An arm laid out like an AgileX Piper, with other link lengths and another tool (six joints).
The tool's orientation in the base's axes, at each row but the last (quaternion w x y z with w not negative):
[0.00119, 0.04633, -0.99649, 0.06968]
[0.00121, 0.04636, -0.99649, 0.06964]
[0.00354, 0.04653, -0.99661, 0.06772]
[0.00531, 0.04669, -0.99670, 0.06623]
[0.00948, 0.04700, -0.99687, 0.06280]
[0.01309, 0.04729, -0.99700, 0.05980]
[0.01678, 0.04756, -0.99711, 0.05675]
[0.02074, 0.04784, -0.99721, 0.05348]
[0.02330, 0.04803, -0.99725, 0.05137]
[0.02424, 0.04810, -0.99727, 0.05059]
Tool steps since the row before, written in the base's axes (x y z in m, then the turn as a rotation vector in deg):
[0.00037, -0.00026, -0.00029, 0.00, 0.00, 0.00]
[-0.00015, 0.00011, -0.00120, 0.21, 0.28, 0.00]
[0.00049, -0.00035, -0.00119, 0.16, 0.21, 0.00]
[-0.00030, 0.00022, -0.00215, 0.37, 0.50, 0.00]
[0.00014, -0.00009, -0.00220, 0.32, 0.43, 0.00]
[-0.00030, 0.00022, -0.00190, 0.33, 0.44, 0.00]
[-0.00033, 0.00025, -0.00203, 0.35, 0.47, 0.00]
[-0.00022, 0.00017, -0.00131, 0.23, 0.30, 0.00]
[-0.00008, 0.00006, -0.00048, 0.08, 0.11, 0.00]
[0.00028, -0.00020, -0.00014, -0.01, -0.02, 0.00]
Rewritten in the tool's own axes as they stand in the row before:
[-0.00035, -0.00025, 0.00032, 0.00, 0.00, 0.00]
[0.00013, 0.00029, 0.00117, -0.23, 0.26, -0.04]
[-0.00047, -0.00023, 0.00123, -0.18, 0.19, -0.03]
[0.00024, 0.00053, 0.00210, -0.41, 0.46, -0.07]
[-0.00019, 0.00017, 0.00219, -0.36, 0.39, -0.06]
[0.00022, 0.00047, 0.00187, -0.37, 0.40, -0.06]
[0.00023, 0.00051, 0.00200, -0.39, 0.43, -0.06]
[0.00014, 0.00033, 0.00129, -0.26, 0.27, -0.04]
[0.00005, 0.00012, 0.00047, -0.09, 0.10, -0.01]
[-0.00027, -0.00021, 0.00015, 0.01, -0.02, 0.00]

